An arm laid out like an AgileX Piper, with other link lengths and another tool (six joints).
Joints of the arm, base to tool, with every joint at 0 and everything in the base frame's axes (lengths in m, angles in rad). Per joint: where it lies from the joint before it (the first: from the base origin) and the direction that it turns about. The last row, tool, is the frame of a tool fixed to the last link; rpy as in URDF.
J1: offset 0 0 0.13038 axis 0 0 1
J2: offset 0 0 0 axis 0 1 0
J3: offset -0.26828 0 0.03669 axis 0 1 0
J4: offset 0.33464 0 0.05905 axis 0.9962 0 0.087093
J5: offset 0 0 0 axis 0 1 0
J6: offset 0.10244 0 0.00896 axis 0.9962 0 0.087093
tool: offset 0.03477 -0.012 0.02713 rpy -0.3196 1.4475 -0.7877
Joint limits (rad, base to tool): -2.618..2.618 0..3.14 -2.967..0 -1.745..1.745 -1.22..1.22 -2.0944..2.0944
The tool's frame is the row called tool.
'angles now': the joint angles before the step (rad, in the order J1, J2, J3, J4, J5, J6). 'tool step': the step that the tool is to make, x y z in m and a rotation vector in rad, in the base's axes. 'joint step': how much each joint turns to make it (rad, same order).
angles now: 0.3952, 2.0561, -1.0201, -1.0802, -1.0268, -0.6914
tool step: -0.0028, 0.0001, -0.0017, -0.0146, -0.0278, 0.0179
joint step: 0.0001, -0.0005, 0.0022, -0.0144, -0.0019, -0.0274
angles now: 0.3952, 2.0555, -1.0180, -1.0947, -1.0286, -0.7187
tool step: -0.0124, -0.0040, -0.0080, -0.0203, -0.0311, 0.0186
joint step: 0.0001, -0.0096, 0.0432, 0.0001, -0.0118, -0.0642
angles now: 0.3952, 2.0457, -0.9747, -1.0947, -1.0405, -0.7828
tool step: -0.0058, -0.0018, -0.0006, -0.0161, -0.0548, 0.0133
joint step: 0.0001, -0.0138, 0.0207, 0.0019, -0.0034, -0.0649
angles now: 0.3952, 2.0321, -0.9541, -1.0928, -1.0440, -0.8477
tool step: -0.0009, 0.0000, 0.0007, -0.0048, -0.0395, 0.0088
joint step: -0.0001, -0.0025, 0.0010, 0.0019, -0.0050, -0.0401
